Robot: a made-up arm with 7 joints.
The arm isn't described. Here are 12 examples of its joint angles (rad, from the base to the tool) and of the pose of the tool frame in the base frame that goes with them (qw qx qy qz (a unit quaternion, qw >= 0); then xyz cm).
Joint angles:
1: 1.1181 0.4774 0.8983 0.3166 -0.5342 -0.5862 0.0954
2: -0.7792 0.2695 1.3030 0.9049 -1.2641 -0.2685 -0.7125
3: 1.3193 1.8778 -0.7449 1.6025 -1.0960 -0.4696 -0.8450
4: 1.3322 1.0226 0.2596 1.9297 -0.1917 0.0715 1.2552
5: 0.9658 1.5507 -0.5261 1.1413 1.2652 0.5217 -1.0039
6: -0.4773 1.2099 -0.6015 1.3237 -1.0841 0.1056 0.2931
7: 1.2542 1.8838 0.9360 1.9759 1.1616 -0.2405 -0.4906
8: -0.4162 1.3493 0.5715 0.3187 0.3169 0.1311 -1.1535
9: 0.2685 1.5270 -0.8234 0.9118 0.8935 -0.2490 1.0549
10: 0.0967 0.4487 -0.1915 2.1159 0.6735 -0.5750 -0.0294
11: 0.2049 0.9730 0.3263 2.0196 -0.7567 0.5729 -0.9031
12: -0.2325 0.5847 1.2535 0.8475 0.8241 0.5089 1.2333
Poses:
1: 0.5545 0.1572 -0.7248 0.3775 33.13 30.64 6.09
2: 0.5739 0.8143 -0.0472 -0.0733 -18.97 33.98 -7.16
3: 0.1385 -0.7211 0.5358 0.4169 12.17 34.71 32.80
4: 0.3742 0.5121 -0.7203 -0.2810 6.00 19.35 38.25
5: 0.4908 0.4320 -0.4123 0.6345 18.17 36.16 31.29
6: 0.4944 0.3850 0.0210 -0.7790 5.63 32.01 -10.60
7: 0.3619 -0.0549 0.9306 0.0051 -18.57 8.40 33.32
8: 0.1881 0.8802 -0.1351 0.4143 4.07 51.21 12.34
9: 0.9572 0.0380 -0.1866 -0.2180 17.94 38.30 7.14
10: 0.4155 -0.3558 -0.8303 0.1068 18.73 7.14 17.67
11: 0.0170 -0.7156 0.6477 -0.2610 20.84 21.05 23.93
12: 0.6493 -0.3319 -0.5499 0.4071 1.17 41.97 2.96
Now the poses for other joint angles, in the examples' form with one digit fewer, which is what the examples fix.
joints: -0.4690 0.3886 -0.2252 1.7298 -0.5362 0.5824 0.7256
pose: 0.946 0.077 -0.063 -0.310 12.4 7.6 -8.7
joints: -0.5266 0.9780 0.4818 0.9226 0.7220 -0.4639 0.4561
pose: 0.823 0.207 -0.511 0.136 12.1 40.0 1.9
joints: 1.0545 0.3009 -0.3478 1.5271 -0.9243 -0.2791 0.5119
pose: 0.313 0.424 -0.754 -0.393 31.4 6.3 24.6
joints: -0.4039 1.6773 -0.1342 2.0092 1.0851 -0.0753 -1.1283
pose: 0.723 0.342 -0.563 0.206 20.6 14.8 11.2
